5 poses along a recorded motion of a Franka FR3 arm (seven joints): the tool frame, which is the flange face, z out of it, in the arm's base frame.
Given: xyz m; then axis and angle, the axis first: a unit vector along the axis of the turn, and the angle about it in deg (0 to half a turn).
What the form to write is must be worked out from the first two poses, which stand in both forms.
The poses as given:
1: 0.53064 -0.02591 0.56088 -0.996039 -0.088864 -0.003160 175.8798
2: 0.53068 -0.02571 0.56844 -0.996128 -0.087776 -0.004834 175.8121
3: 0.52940 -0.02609 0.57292 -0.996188 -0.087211 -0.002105 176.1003
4: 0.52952 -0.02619 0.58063 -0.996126 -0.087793 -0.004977 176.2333
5: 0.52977 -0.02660 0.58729 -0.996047 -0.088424 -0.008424 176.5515
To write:
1: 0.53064 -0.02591 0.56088 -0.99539 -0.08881 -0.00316 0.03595
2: 0.53068 -0.02571 0.56844 -0.99546 -0.08772 -0.00483 0.03654
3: 0.52940 -0.02609 0.57292 -0.99561 -0.08716 -0.00210 0.03402
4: 0.52952 -0.02619 0.58063 -0.99559 -0.08775 -0.00497 0.03286
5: 0.52977 -0.02660 0.58729 -0.99560 -0.08838 -0.00842 0.03009
